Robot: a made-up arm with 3 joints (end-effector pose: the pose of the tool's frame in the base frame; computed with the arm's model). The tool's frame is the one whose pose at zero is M. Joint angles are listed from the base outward.
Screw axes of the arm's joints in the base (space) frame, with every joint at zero. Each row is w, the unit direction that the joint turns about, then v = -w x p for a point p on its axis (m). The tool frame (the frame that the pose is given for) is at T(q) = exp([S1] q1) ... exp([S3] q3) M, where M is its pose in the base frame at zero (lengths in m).
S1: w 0 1 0 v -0.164 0 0
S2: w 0 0 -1 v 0.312 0.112 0
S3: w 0 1 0 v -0.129 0 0.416
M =
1 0 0 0.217
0 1 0 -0.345
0 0 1 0.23
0 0 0 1
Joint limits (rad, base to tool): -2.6..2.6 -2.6..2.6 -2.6..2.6
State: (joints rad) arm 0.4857 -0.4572 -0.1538
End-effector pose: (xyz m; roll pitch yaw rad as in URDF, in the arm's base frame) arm 0.2009 -0.3011 0.0968 0.2162 0.2822 0.4715
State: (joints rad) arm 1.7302 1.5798 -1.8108
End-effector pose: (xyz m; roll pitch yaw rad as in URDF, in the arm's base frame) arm -0.2613 -0.5649 0.1283 -1.5413 0.1569 0.2430
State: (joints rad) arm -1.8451 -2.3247 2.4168
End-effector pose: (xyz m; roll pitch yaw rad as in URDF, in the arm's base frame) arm 0.0390 0.0896 -0.0534 -1.8927 -0.7381 -0.8298
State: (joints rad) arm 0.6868 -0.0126 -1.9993
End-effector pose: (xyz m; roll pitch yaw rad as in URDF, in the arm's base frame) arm 0.1513 -0.3413 -0.2937 0.0313 -1.3124 -0.0205
